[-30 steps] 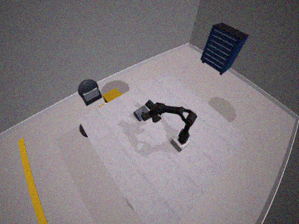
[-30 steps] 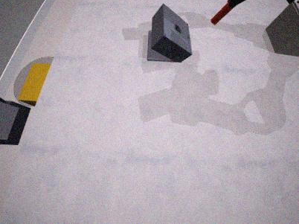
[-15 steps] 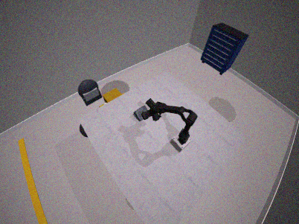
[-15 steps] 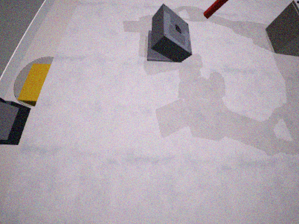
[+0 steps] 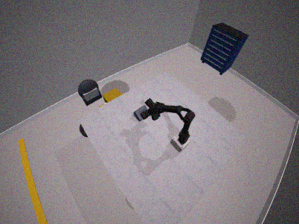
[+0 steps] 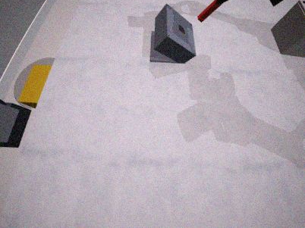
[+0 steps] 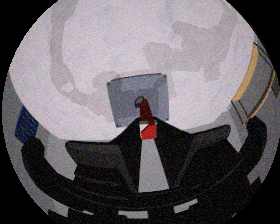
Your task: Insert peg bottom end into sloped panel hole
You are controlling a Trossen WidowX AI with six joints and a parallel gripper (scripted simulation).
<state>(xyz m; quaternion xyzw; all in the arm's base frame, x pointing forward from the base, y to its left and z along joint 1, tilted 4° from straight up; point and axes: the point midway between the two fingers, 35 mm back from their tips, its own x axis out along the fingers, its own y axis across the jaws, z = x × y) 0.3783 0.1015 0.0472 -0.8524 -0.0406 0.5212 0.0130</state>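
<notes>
My gripper tip is now 11 cm above the grey sloped panel and 8 cm short of it. The rest, counted from my gripper tip: red peg (right at my gripper tip).
</notes>
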